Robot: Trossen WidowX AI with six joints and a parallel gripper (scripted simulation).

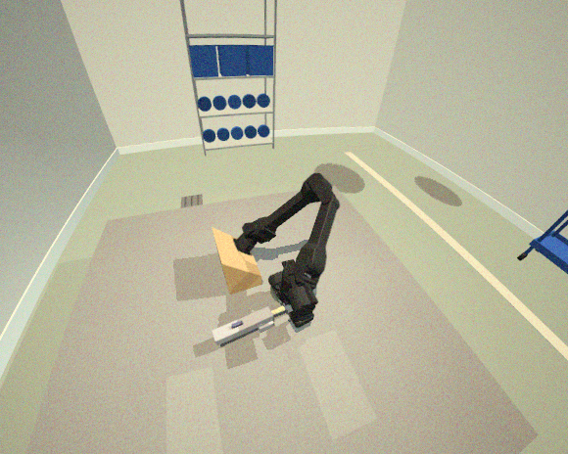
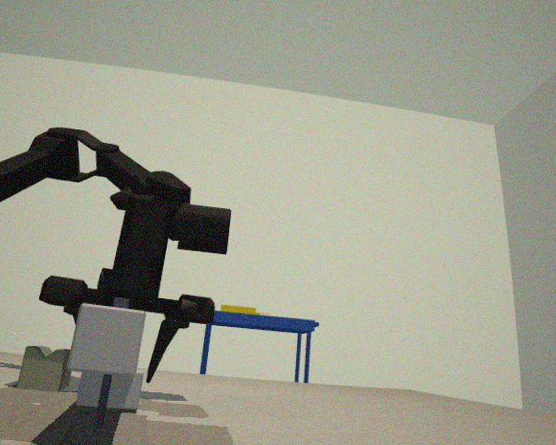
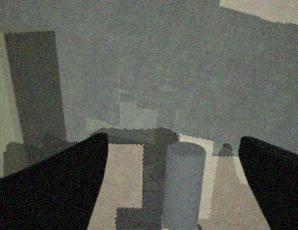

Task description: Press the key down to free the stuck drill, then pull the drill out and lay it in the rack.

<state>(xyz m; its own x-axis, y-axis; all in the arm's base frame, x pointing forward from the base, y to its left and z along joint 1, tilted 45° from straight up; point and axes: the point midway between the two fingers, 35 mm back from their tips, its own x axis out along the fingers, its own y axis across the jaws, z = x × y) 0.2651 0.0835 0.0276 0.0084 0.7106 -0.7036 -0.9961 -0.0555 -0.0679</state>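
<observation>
The rack block is 80 mm behind my gripper tip and 10 mm to the left of it. Round my gripper tip: housing: 10 mm ahead, 150 mm to the right, 30 mm above; then drill: 10 mm ahead, 180 mm to the right, 40 mm above.
</observation>
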